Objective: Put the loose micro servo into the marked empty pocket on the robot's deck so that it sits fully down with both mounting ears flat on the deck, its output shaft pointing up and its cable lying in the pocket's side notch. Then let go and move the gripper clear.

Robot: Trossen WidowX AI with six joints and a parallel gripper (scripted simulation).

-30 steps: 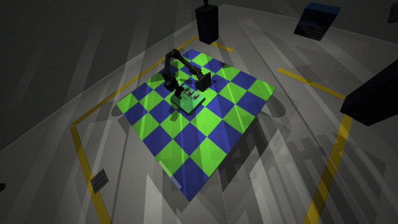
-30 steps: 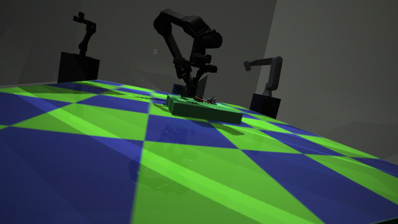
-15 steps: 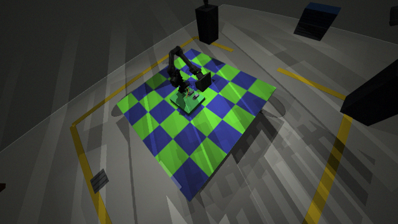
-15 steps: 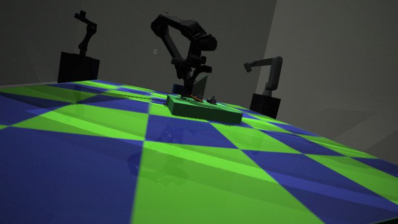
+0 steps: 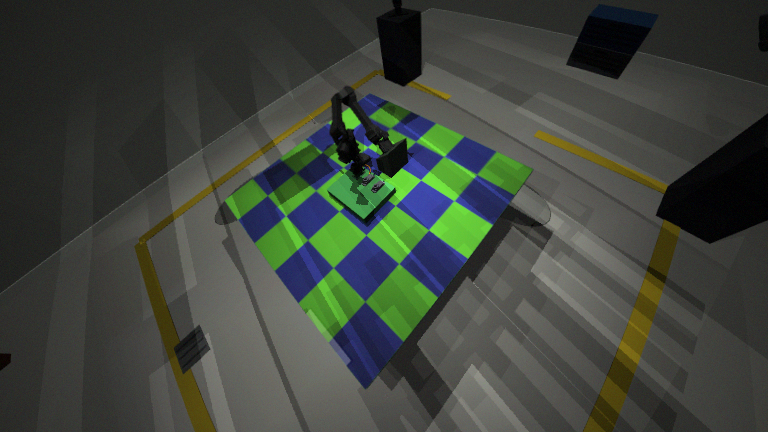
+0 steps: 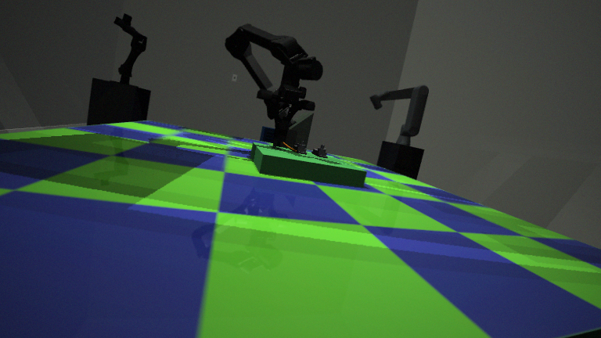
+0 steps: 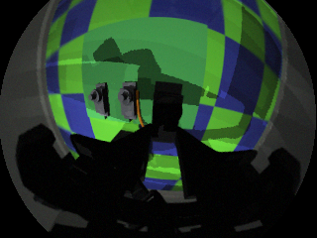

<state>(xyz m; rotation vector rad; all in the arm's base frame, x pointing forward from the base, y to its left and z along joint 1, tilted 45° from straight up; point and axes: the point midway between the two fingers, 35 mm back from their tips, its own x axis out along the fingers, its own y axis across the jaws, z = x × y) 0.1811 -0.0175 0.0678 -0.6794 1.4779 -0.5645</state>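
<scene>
Right now the green robot deck is 12 cm ahead of my gripper tip, 10 cm below it and 8 cm to the left of it.
</scene>
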